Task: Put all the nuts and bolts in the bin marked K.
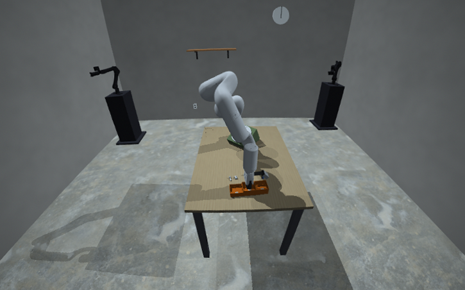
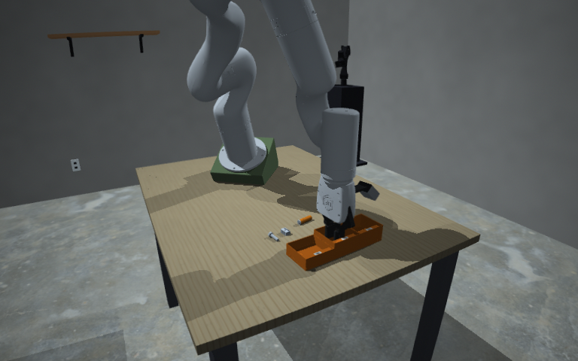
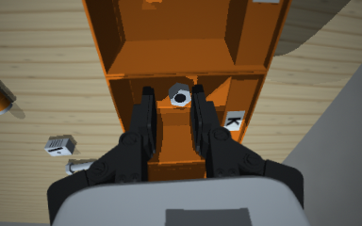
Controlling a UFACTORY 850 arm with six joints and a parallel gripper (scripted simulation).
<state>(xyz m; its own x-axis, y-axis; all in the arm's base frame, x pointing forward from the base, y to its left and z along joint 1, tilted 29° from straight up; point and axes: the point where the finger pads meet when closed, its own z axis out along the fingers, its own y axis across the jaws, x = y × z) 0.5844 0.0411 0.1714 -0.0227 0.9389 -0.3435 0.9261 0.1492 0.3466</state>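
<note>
The orange three-compartment bin is 10 mm ahead of my hand and 10 mm below it. Round my hand: grey sharpener-like block (130 mm behind, 70 mm to the right, 30 mm below); then orange cylinder (150 mm behind, 10 mm to the left, 30 mm below); then silver hex nut (10 mm ahead, 30 mm below).
</note>
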